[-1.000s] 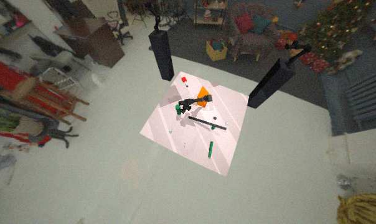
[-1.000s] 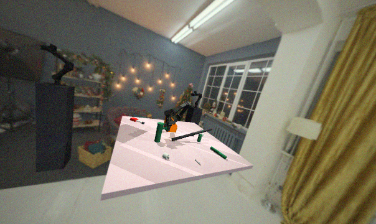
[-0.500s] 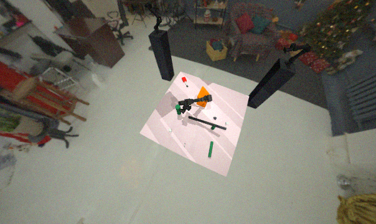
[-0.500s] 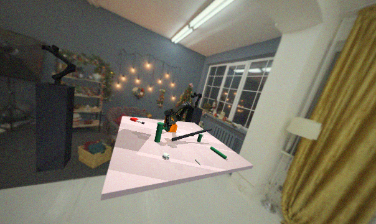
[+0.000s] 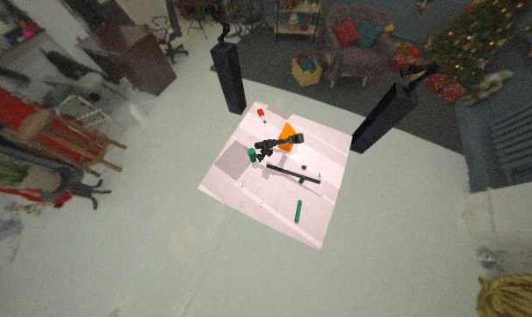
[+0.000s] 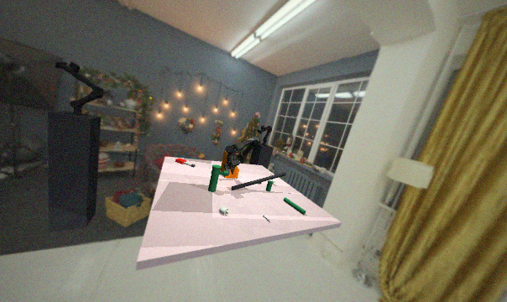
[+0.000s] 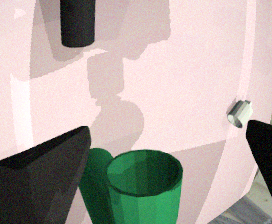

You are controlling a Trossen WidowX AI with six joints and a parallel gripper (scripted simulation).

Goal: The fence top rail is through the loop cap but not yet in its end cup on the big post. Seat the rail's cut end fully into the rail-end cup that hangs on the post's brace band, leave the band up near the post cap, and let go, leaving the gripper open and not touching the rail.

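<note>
Right now the green cup is 50 mm to the right of my gripper tip and 20 mm behind it. Also, from my gripper tip: white piece 280 mm ahead, 130 mm below, 110 mm to the right; then green loop cap 430 mm to the left, 40 mm below, 10 mm ahead; then screw 370 mm ahead, 150 mm to the left, 140 mm below.
</note>
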